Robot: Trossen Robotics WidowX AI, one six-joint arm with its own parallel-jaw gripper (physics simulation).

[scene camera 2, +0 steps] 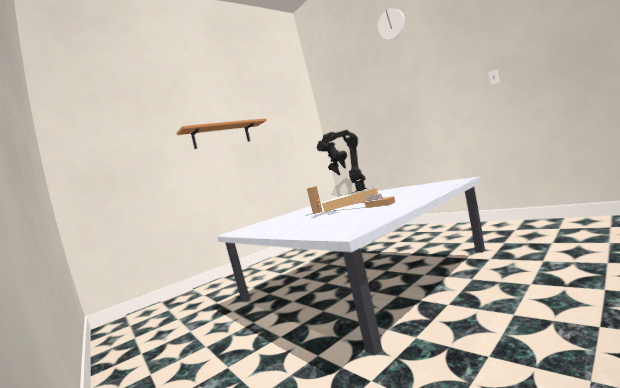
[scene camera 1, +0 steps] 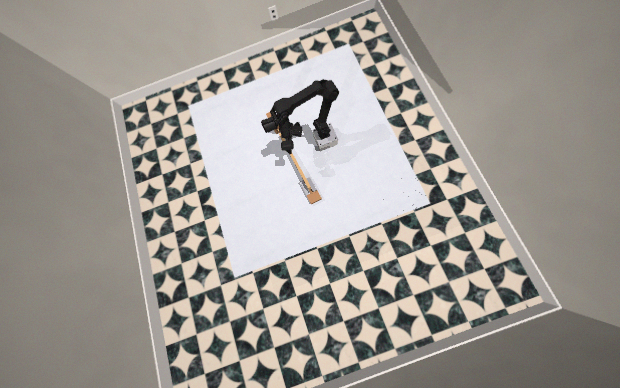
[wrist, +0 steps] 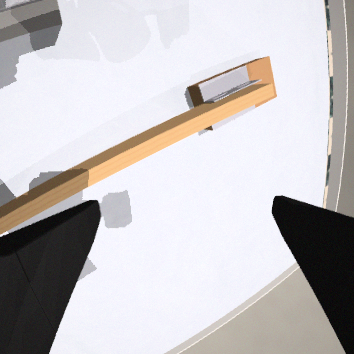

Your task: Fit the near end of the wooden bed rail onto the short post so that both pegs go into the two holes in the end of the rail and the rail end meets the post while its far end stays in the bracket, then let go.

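Observation:
The wooden bed rail [scene camera 1: 301, 169] [scene camera 2: 350, 200] [wrist: 145, 150] runs across the table, its far end in the bracket [scene camera 2: 374, 197] [wrist: 225, 86] with its wooden block [scene camera 1: 314, 197] [scene camera 2: 380, 202] [wrist: 261, 71]. The short post [scene camera 1: 269, 115] [scene camera 2: 313, 199] stands upright; the arm partly hides it in scene camera 1. In scene camera 2 the rail's near end lies low beside the post, with a small gap between them. Pegs and holes are too small to tell. My gripper [scene camera 1: 295, 141] [scene camera 2: 341, 170] [wrist: 187, 206] is open and empty, above the rail's height; in the wrist view the rail passes beyond its fingertips.
The white table [scene camera 1: 360, 200] [scene camera 2: 300, 230] carries these parts and the arm's grey base [scene camera 1: 326, 139]. The base stands beside the rail. A wall shelf [scene camera 2: 222, 126] hangs well behind the table. The arm's shadows fall across the table around the rail.

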